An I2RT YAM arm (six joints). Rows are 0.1 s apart.
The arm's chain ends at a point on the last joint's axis. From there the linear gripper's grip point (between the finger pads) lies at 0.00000 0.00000 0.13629 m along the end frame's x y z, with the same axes.
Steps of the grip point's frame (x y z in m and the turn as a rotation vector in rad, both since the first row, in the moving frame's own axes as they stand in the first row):
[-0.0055, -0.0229, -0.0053, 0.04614, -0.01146, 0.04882]
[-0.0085, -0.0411, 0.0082, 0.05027, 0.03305, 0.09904]
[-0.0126, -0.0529, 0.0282, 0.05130, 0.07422, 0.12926]
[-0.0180, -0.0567, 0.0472, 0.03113, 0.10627, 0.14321]
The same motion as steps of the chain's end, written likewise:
[-0.0041, -0.0166, -0.0051, 0.04614, -0.01146, 0.04882]
[-0.0133, -0.0345, 0.0084, 0.05027, 0.03305, 0.09904]
[-0.0231, -0.0466, 0.0288, 0.05130, 0.07422, 0.12926]
[-0.0327, -0.0535, 0.0480, 0.03113, 0.10627, 0.14321]

